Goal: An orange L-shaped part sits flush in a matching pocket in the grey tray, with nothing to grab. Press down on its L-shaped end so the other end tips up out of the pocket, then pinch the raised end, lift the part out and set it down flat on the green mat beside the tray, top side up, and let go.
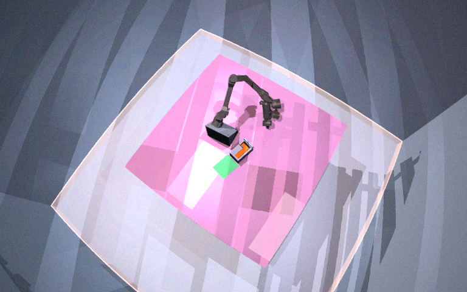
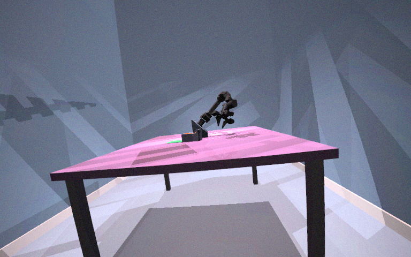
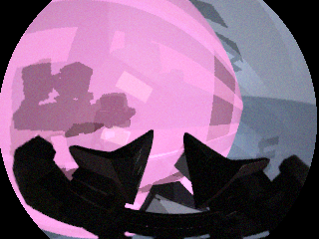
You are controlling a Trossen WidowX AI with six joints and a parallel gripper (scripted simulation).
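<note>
Now: gripper tip 8 cm past the orange L-shaped part, 24 cm to the left of it and 4 cm above it. Round my gripper tip: green mat 12 cm behind, 39 cm to the right, 11 cm below.
</note>
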